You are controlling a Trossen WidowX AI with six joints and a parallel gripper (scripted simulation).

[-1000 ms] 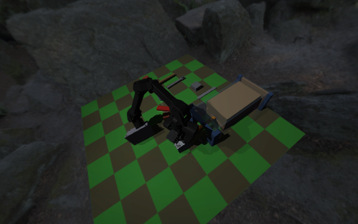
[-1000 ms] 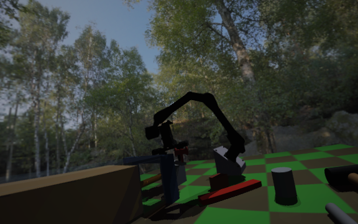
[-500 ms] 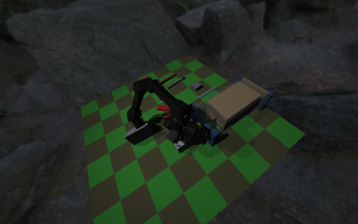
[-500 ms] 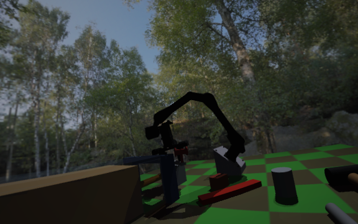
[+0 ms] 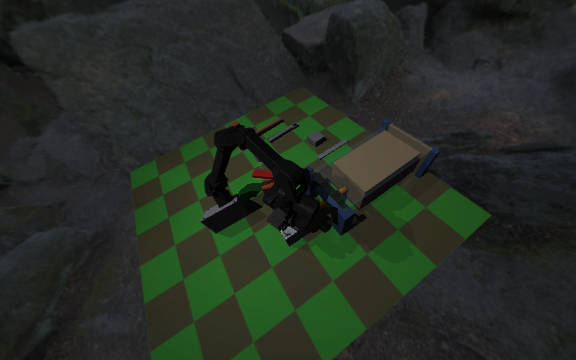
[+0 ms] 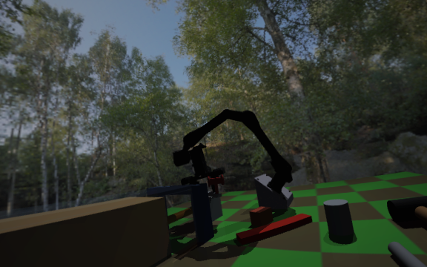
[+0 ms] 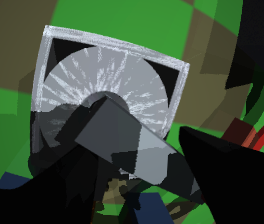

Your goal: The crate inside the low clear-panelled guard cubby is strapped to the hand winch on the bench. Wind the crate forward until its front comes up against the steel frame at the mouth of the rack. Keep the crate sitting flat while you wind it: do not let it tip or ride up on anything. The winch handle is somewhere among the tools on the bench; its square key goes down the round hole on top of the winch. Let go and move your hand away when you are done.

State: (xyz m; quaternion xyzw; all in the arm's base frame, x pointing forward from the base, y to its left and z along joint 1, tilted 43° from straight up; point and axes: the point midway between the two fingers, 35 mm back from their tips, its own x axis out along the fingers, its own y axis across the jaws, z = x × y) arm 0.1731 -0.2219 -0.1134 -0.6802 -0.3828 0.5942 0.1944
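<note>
Right now the winch handle is 3 cm to the left of my gripper tip, 2 cm ahead of it and 2 cm above it. From my gripper tip the other things lie so: winch 6 cm below, 3 cm to the right, 2 cm behind; then blue steel frame 15 cm ahead, 3 cm to the right, 1 cm above; then red grip 7 cm to the left, 5 cm above, 4 cm ahead.
</note>
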